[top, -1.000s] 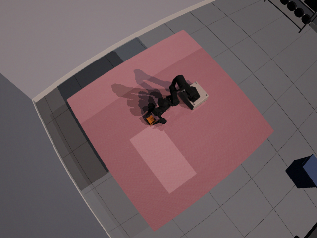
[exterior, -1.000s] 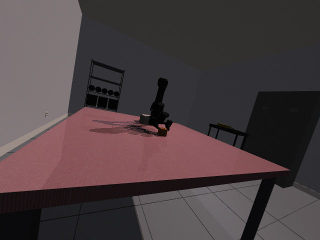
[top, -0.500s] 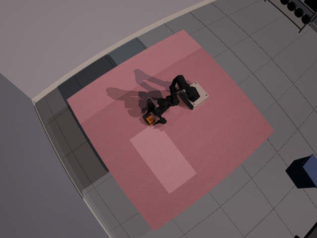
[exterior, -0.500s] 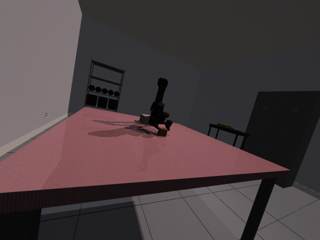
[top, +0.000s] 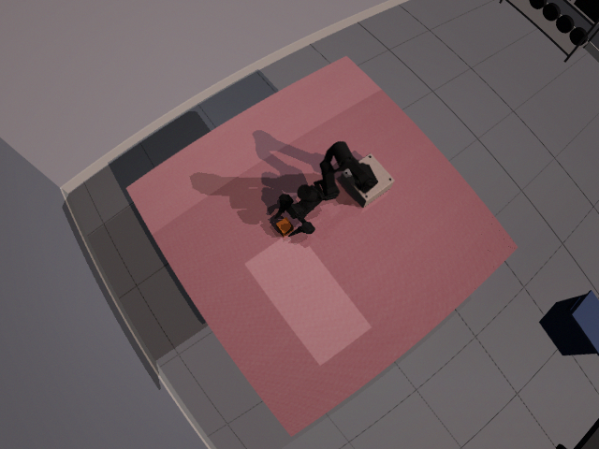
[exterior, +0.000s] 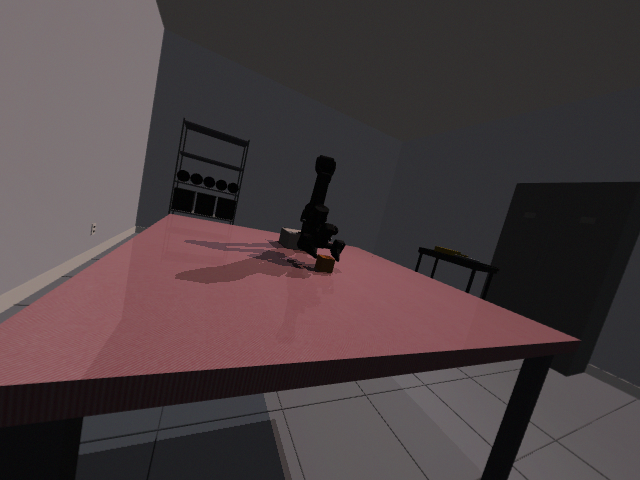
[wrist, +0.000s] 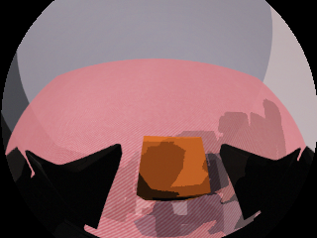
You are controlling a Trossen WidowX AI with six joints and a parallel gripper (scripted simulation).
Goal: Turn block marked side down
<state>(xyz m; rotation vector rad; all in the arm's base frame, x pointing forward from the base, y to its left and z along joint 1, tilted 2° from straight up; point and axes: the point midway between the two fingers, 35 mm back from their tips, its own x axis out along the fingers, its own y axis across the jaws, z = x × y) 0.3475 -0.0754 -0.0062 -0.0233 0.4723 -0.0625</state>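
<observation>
My gripper tip is now 3 cm past the block and 2 cm above it.
</observation>
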